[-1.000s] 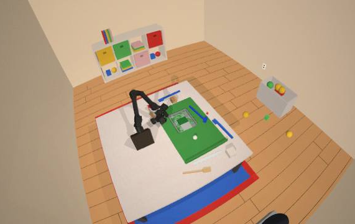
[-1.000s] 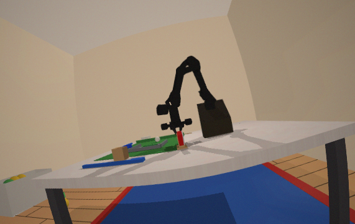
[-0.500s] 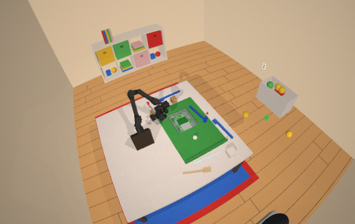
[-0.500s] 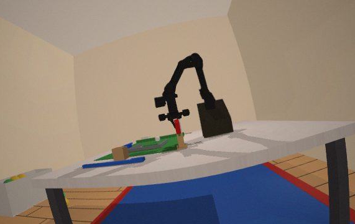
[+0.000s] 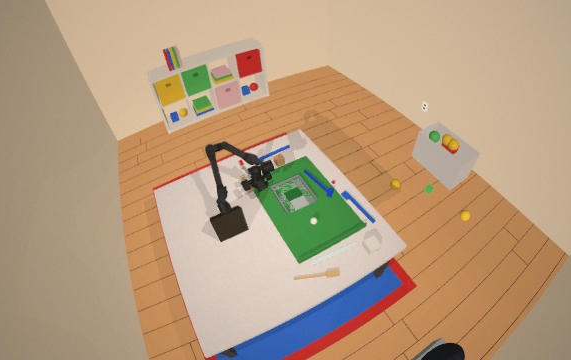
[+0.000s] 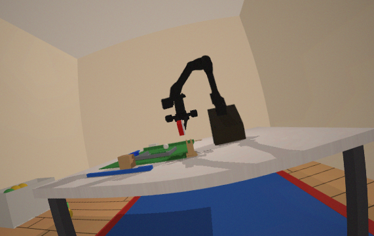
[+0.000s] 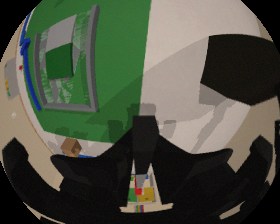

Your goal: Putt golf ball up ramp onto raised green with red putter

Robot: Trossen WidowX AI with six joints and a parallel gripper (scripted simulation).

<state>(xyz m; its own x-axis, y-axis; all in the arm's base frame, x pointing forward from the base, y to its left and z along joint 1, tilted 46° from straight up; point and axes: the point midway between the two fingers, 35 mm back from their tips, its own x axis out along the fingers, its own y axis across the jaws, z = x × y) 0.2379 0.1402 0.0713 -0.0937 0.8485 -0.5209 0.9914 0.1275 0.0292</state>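
Right now my gripper tip is 20 mm past the red putter, 110 mm to the right of it and 20 mm below it. Round my gripper tip: wooden block 260 mm ahead, 250 mm to the left, 100 mm below; then white golf ball 220 mm ahead, 330 mm to the right, 100 mm below; then green mat 240 mm ahead, 160 mm to the right, 120 mm below.
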